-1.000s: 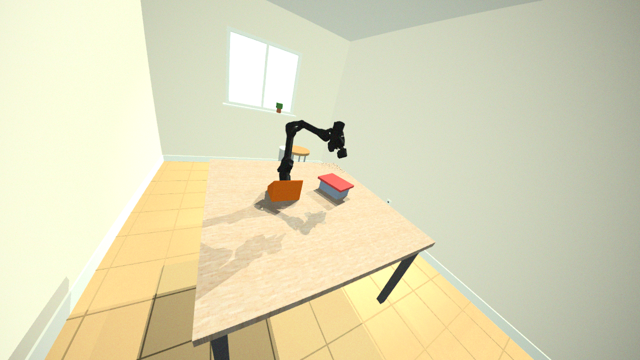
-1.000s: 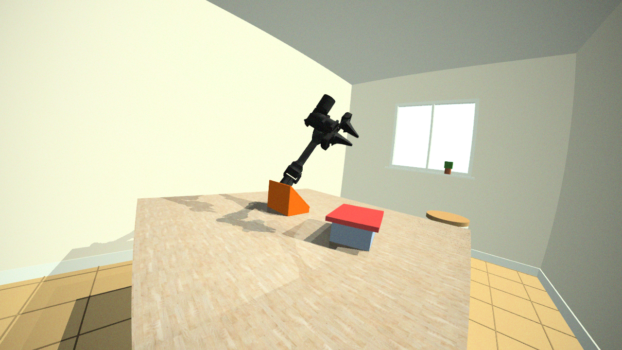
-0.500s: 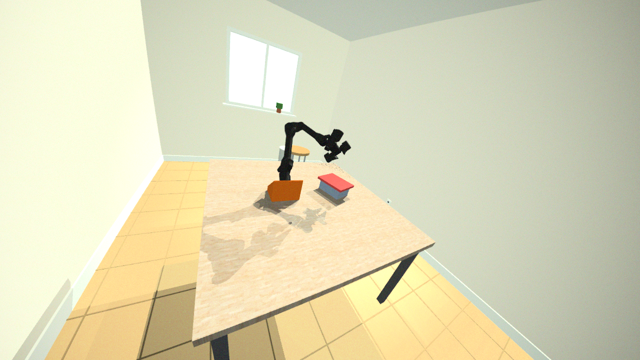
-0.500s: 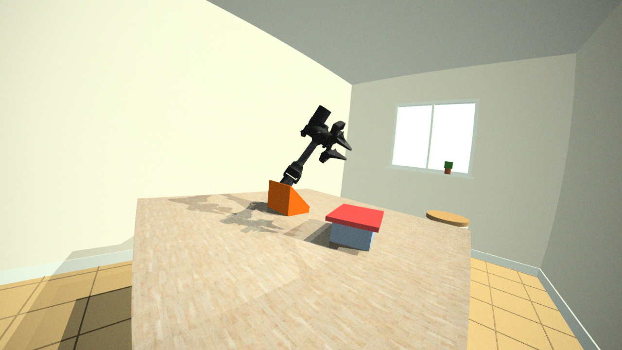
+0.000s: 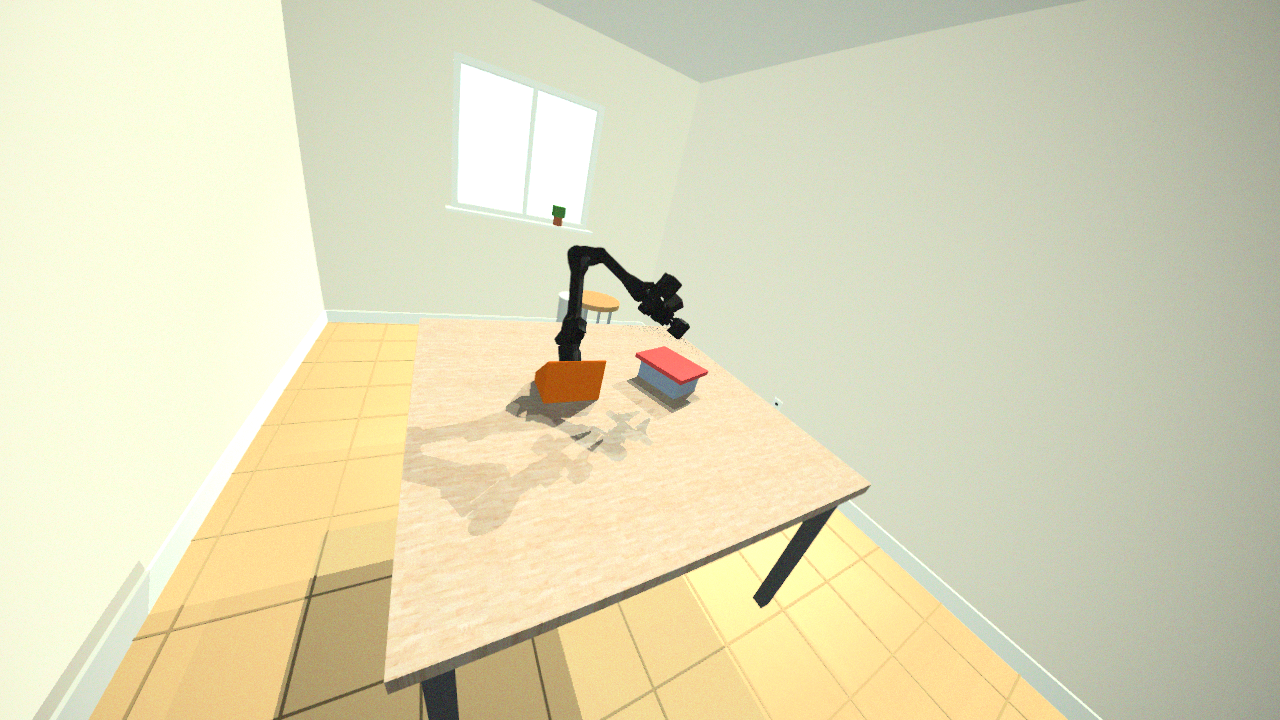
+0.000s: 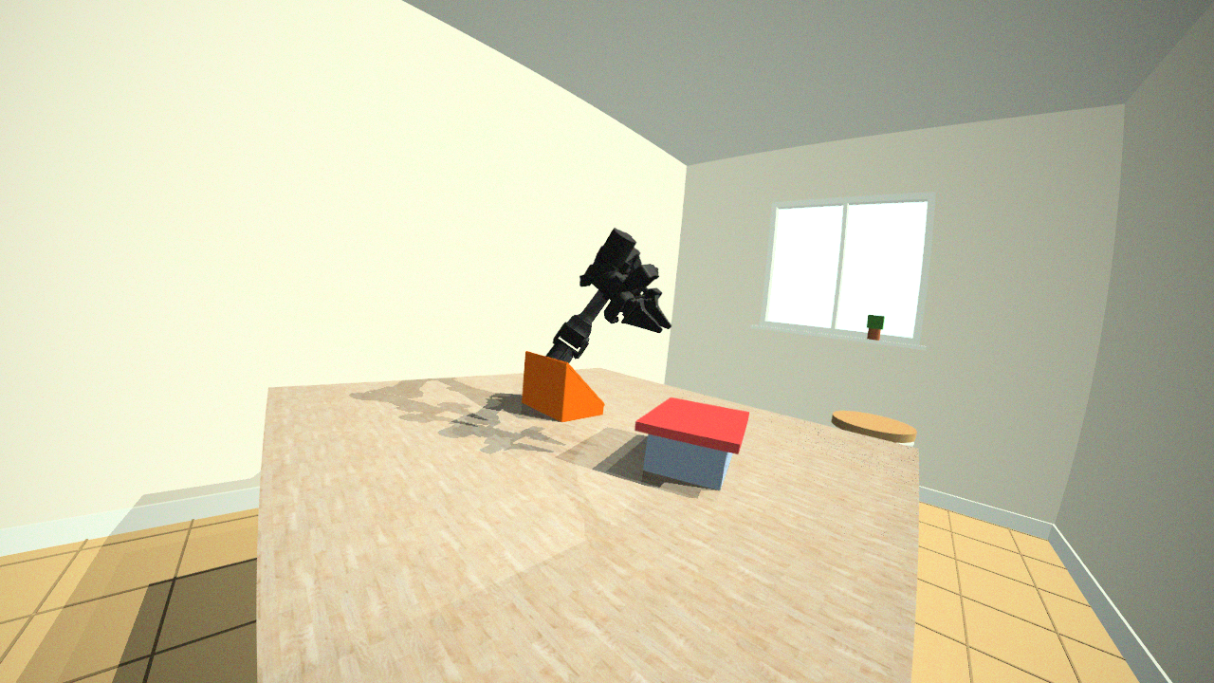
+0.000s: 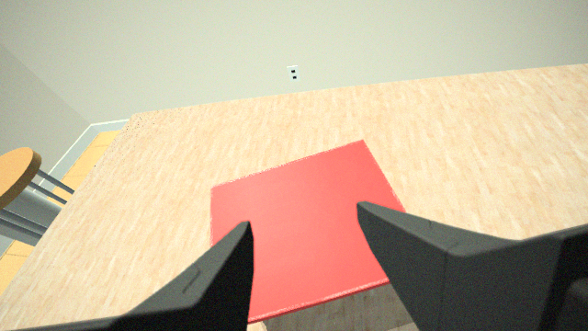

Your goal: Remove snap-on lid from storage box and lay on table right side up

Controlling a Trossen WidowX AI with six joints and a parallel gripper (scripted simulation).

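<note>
The red lid lies 8 cm ahead of my gripper tip, 4 cm to the left of it and 17 cm below it. From my gripper tip the other things lie so: blue storage box 8 cm ahead, 4 cm to the left, 22 cm below.
</note>
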